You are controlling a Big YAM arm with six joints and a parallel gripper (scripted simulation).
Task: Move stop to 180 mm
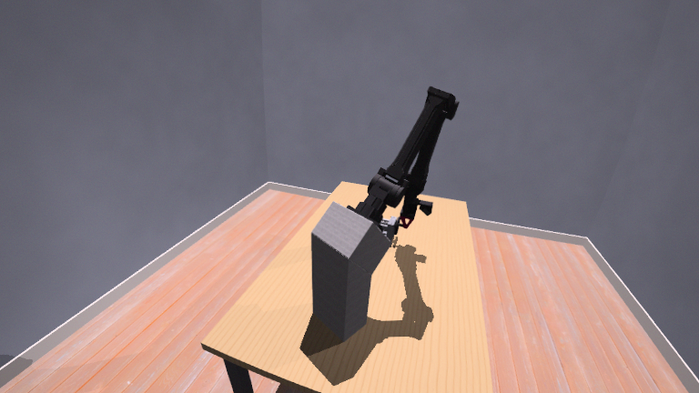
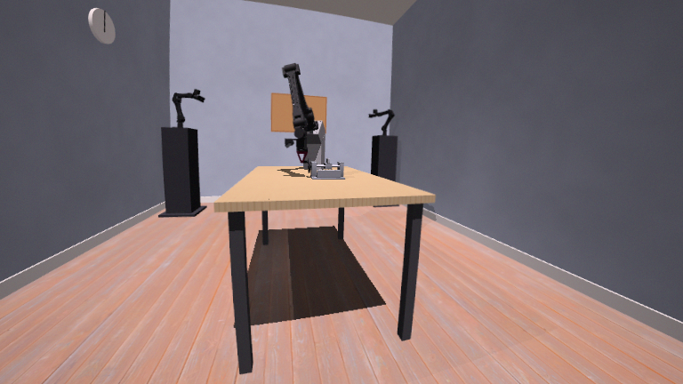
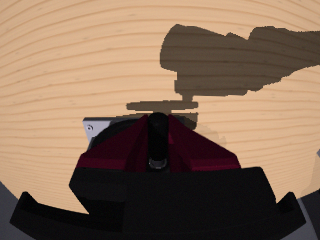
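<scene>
The black handwheel handle lies 1 cm to the left of my hand.
</scene>
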